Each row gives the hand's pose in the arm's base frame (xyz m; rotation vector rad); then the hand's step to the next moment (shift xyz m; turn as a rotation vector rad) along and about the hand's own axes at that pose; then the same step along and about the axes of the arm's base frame.
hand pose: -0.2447 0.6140 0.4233 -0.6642 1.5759 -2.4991
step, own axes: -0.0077 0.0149 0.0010 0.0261 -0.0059 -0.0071
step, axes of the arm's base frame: 0.0053 -0.0051 -0.0151 -0.0256 0.0002 0.0105
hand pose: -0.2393 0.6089 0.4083 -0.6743 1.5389 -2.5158
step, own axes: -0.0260 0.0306 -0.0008 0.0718 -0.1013 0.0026
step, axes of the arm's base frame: 0.0189 -0.0056 -0.0350 -0.0500 0.0231 0.1113
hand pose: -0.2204 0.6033 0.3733 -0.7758 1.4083 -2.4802
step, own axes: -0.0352 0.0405 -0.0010 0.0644 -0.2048 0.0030
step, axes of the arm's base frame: 0.0255 -0.0066 -0.0468 -0.0339 0.0809 0.1960
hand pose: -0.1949 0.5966 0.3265 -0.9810 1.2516 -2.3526
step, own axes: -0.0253 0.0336 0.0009 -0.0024 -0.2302 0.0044
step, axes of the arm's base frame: 0.0172 -0.0061 -0.0379 0.0166 0.1310 0.1886
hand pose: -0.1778 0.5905 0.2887 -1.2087 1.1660 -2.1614
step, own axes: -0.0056 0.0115 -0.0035 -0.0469 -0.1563 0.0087
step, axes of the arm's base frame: -0.0005 -0.0012 -0.0132 0.0407 0.1167 0.1070
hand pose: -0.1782 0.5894 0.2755 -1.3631 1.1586 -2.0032
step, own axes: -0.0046 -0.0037 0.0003 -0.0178 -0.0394 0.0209
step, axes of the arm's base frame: 0.0025 0.0053 0.0007 0.0297 0.0266 0.0268
